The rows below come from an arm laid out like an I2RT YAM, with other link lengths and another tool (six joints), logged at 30 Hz.
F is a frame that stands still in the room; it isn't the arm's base.
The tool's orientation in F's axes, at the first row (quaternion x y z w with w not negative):
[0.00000, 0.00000, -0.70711, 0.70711]
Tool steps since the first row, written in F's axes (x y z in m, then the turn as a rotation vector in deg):
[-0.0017, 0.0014, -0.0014, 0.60, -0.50, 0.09]
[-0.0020, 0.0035, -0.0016, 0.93, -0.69, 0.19]
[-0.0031, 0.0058, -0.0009, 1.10, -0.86, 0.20]
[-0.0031, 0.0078, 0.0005, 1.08, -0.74, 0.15]
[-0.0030, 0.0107, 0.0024, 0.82, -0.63, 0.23]
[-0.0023, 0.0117, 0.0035, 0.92, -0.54, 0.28]
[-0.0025, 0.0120, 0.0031, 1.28, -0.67, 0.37]
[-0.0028, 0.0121, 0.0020, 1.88, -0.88, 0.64]
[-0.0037, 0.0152, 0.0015, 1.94, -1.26, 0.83]
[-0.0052, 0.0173, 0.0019, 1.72, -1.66, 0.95]
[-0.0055, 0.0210, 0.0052, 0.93, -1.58, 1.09]
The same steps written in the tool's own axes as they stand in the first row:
[-0.0014, -0.0017, -0.0014, 0.50, 0.60, 0.09]
[-0.0035, -0.0020, -0.0016, 0.69, 0.93, 0.19]
[-0.0058, -0.0031, -0.0009, 0.86, 1.10, 0.20]
[-0.0078, -0.0031, 0.0005, 0.74, 1.08, 0.15]
[-0.0107, -0.0030, 0.0024, 0.63, 0.82, 0.23]
[-0.0117, -0.0023, 0.0035, 0.54, 0.92, 0.28]
[-0.0120, -0.0025, 0.0031, 0.67, 1.28, 0.37]
[-0.0121, -0.0028, 0.0020, 0.88, 1.88, 0.64]
[-0.0152, -0.0037, 0.0015, 1.26, 1.94, 0.83]
[-0.0173, -0.0052, 0.0019, 1.66, 1.72, 0.95]
[-0.0210, -0.0055, 0.0052, 1.58, 0.93, 1.09]

